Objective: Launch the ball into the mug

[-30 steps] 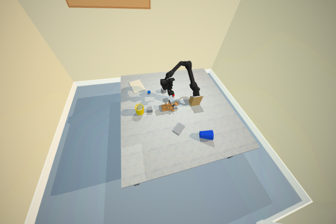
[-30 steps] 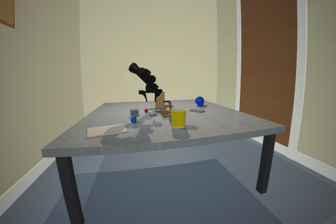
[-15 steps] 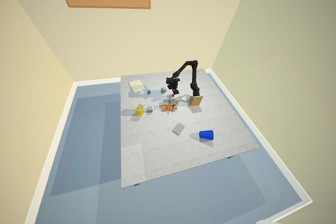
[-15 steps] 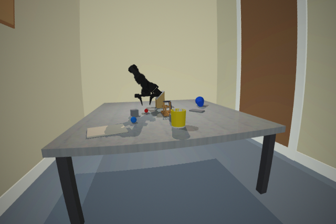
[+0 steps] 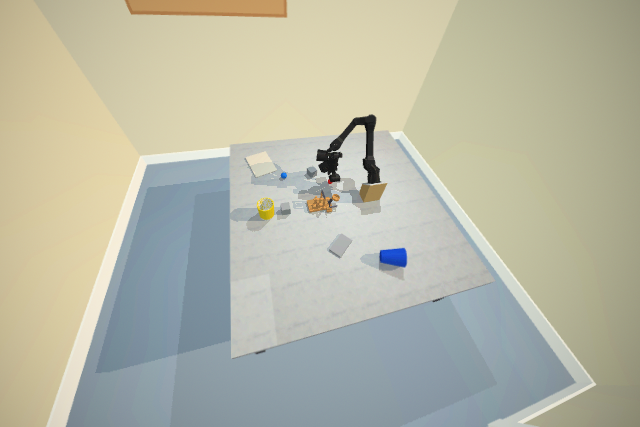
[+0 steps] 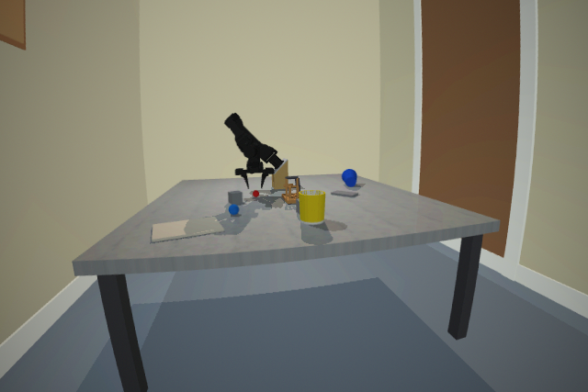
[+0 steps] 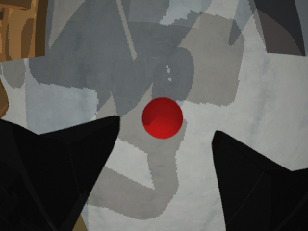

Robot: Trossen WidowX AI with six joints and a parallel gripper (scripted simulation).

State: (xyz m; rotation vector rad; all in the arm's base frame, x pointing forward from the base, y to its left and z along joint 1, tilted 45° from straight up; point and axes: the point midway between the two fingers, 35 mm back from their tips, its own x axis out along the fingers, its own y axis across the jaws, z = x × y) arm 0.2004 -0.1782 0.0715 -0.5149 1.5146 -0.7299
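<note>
The red ball is 3 cm below my gripper tip. Round my gripper tip: flat grey slab 10 cm ahead, 44 cm to the left, 4 cm below; blue ball 27 cm ahead, 12 cm to the right, 2 cm below; wooden catapult 9 cm ahead, 18 cm to the left, 1 cm above.
</note>
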